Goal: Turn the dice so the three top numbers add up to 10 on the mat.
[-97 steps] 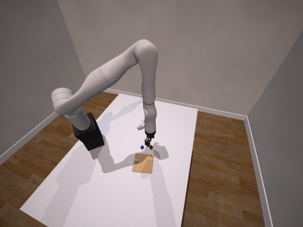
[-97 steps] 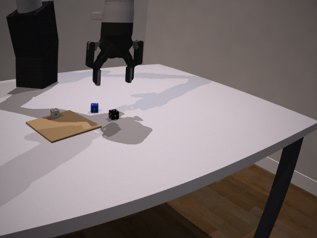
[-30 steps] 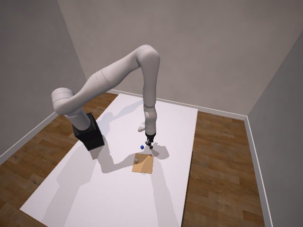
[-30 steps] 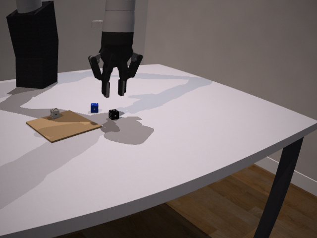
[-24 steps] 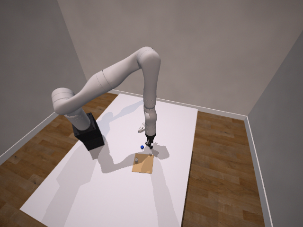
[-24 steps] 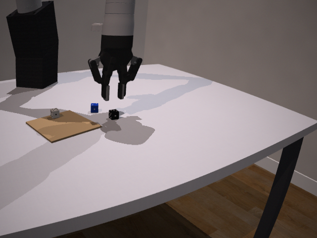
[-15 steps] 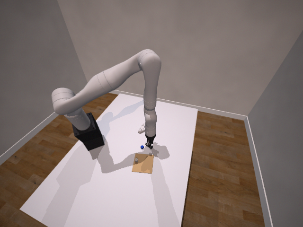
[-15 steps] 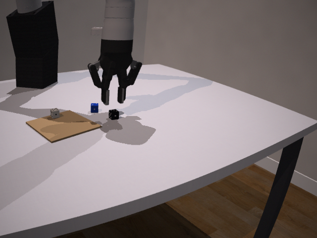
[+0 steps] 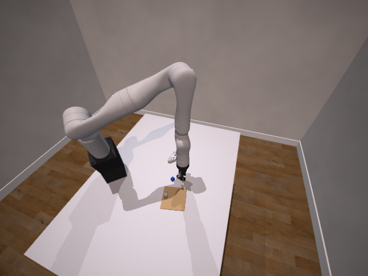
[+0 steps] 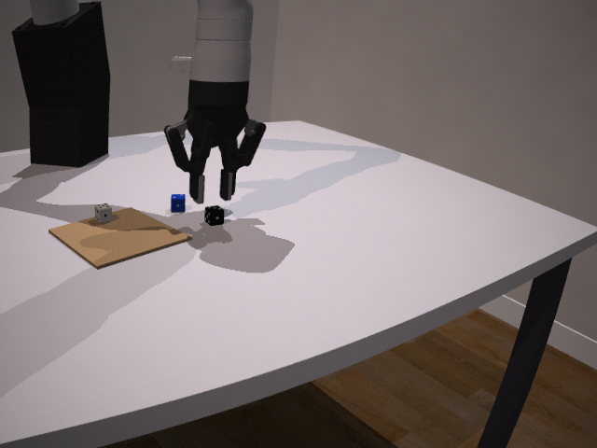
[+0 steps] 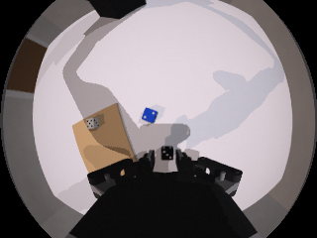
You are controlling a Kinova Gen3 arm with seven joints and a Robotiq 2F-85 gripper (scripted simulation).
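My hand is 40 mm above the black die. The rest, counted from my hand: blue die 60 mm behind, 20 mm to the right, 40 mm below; then white die 60 mm behind, 140 mm to the right, 30 mm below; then tan mat 10 mm behind, 130 mm to the right, 50 mm below.
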